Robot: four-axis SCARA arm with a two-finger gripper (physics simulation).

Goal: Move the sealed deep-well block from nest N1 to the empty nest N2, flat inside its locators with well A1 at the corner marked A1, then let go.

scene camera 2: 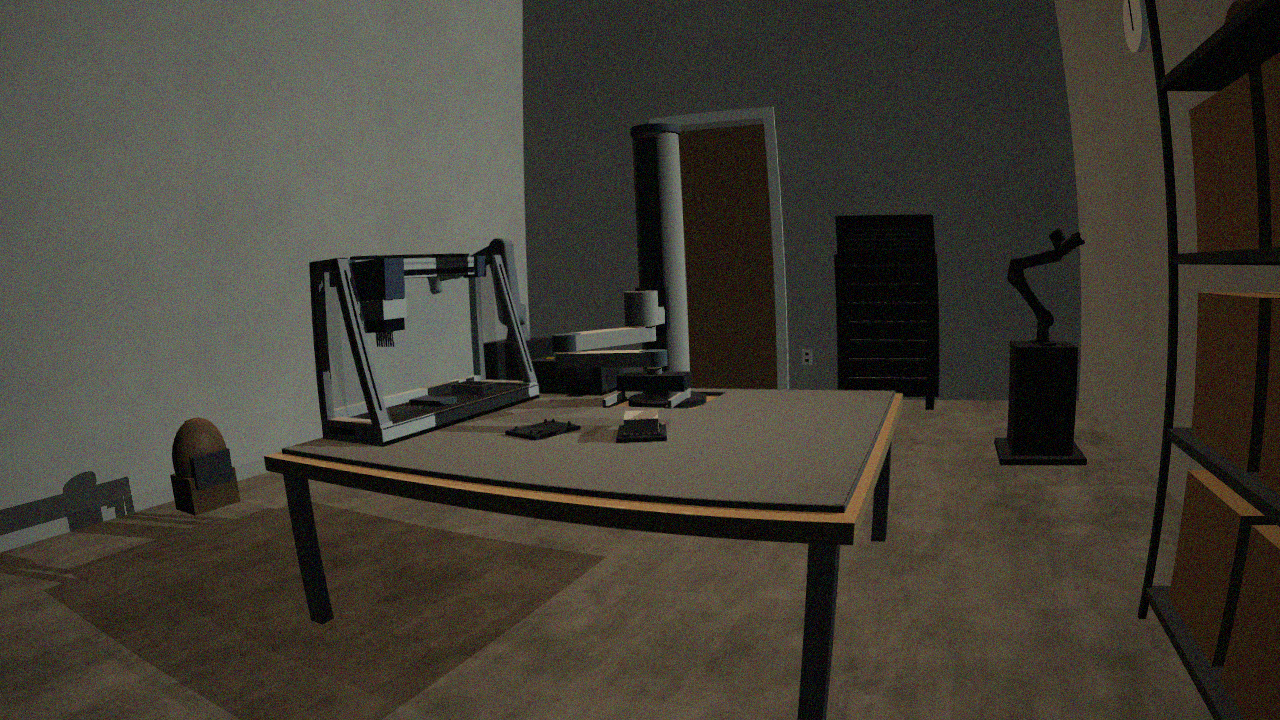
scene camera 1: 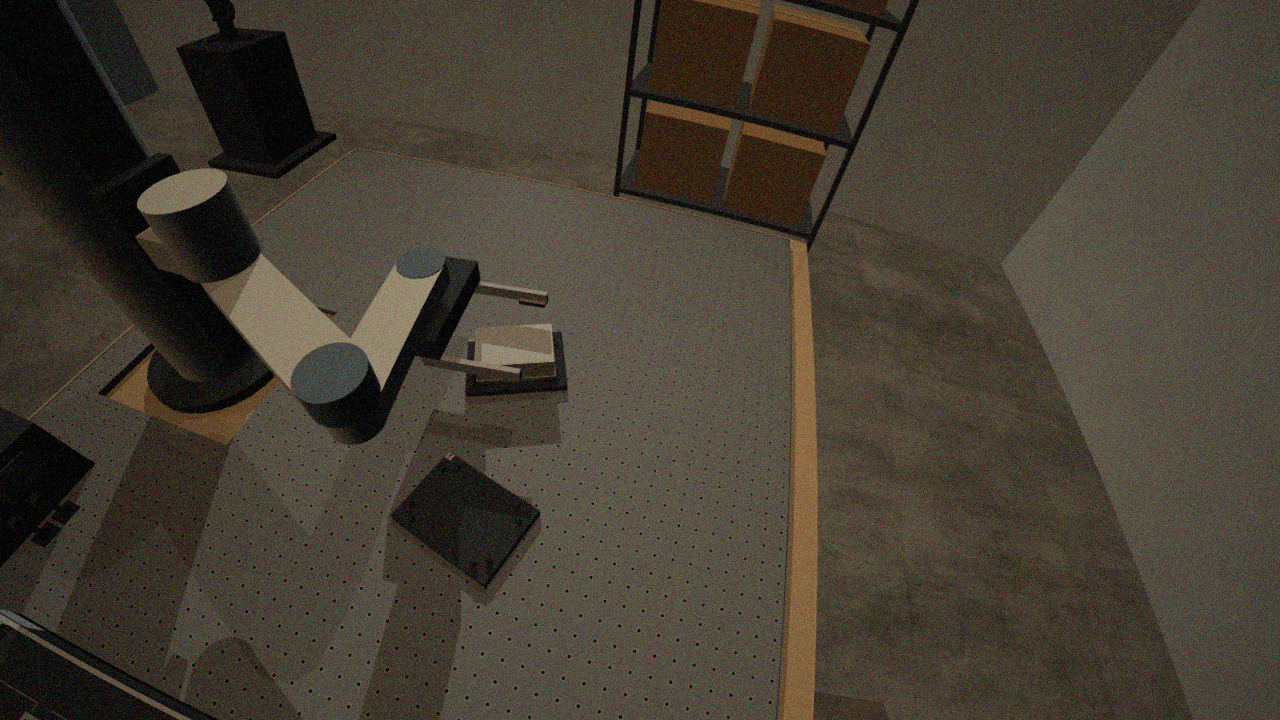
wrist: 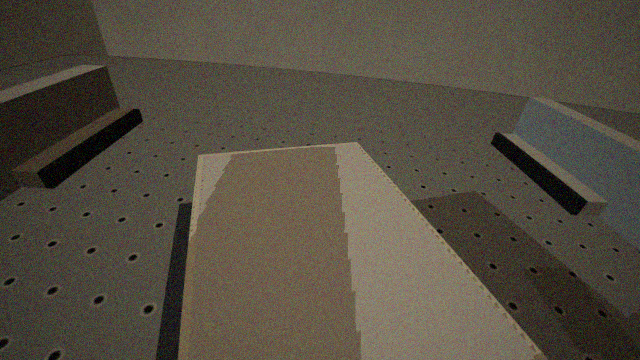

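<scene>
The pale sealed block sits in the dark nest N1 and looks flat. My gripper is open and empty. Its fingers stand wide, one toward each long side of the block, and look higher than its top. In the wrist view there is a gap on both sides; the near end of the block is cut off. The dark empty nest N2 lies turned at an angle nearby, with a small pale label at one corner. Its lettering is unreadable.
Both nests stand on a perforated table top with a wooden edge. My arm's column rises behind them. A framed gantry machine stands at the table's left in scene camera 2. A shelf rack with brown boxes stands beyond the table.
</scene>
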